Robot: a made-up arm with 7 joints.
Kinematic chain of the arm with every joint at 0, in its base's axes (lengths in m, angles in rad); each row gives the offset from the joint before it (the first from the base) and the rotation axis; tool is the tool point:
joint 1: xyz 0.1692 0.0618 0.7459 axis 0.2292 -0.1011 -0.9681
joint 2: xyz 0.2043 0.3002 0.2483 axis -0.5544 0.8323 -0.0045
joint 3: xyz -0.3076 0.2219 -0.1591 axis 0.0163 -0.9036 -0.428
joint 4: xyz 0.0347 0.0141 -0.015 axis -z
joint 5: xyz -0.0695 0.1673 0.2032 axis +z
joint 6: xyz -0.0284 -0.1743 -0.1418 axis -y
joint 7: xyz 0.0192 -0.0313 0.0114 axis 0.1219 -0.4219 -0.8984
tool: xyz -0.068 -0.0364 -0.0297
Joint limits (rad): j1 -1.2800..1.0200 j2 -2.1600..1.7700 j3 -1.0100..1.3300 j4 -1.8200..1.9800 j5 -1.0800..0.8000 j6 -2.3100..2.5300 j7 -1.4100..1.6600
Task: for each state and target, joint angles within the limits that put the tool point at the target. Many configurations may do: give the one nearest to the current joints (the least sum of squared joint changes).
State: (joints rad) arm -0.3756 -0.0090 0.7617 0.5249 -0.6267 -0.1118 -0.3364
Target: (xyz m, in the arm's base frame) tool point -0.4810 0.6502 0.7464
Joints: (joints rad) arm -0.6362 0.0040 0.5181 0.7182 -1.0488 -0.2018 -0.3512
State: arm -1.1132 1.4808 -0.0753 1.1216 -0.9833 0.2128 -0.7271
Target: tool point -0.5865 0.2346 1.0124
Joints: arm -1.1514 1.2839 0.0251 1.1389 -0.4455 0.2337 -0.7384
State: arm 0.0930 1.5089 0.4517 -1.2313 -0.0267 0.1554 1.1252
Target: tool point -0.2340 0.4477 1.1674
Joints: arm -0.4040 1.3512 0.5713 -0.6401 -0.4315 0.0635 1.1585
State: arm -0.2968 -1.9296 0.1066 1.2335 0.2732 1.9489 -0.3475
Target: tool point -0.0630 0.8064 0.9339
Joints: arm -0.4665 -2.1600 0.3733 1.8867 -0.0458 1.9928 0.1770
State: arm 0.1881 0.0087 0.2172 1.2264 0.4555 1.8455 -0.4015
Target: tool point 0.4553 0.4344 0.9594
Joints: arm 0.9792 0.0215 0.1665 1.2442 0.4169 1.8639 -0.3514
